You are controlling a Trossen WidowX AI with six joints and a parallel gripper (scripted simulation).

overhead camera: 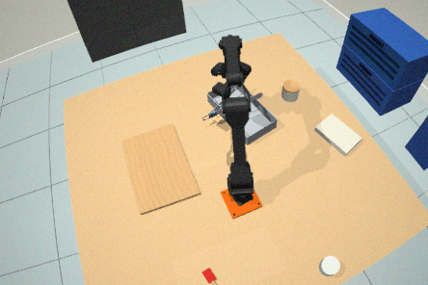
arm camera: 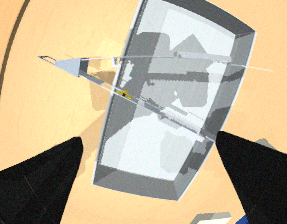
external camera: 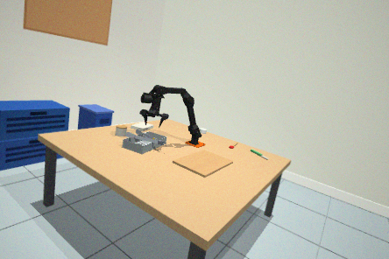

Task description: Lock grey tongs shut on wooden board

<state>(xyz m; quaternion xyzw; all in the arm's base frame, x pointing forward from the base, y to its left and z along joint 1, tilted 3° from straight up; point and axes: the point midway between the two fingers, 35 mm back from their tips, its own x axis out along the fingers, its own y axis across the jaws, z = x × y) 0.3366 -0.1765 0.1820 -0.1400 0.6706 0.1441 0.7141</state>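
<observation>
Now: the yellow lock piece 80 mm below my gripper tip and 30 mm to the left of it. The rest, counted from my gripper tip: grey roasting tin (120 mm below, 40 mm to the right); wooden board (390 mm to the left, 140 mm below, 60 mm behind); tan-topped cylinder (300 mm to the right, 120 mm below, 30 mm behind).
</observation>
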